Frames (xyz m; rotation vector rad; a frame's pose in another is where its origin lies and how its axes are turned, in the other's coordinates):
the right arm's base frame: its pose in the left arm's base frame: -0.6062 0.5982 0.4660 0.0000 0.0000 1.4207
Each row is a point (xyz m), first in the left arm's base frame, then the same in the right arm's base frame.
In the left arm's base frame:
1: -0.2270 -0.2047 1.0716
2: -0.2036 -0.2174 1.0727
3: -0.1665 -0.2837 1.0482
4: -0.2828 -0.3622 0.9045
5: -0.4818 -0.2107 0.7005
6: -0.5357 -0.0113 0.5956
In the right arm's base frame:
1: -0.7372 -0.4950 0.6056
2: -0.7462 -0.5200 0.6067
3: -0.8062 -0.5666 0.5822
4: -0.9012 -0.4634 0.4385
5: -0.7812 -0.2440 0.2345
6: -0.5921 -0.1608 0.1296

